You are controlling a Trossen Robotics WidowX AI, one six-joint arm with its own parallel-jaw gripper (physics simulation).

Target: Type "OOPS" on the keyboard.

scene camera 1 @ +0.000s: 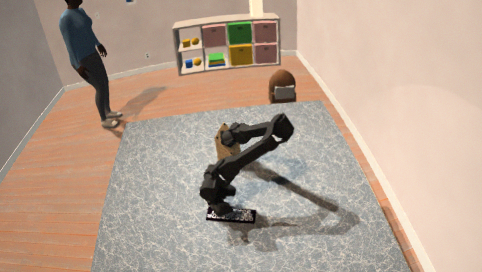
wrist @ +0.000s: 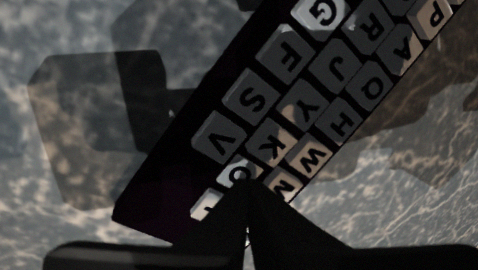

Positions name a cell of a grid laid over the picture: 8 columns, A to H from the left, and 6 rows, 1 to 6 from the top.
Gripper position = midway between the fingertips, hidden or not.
Note:
In view: my gripper (wrist: E5) and a black keyboard (wrist: C5).

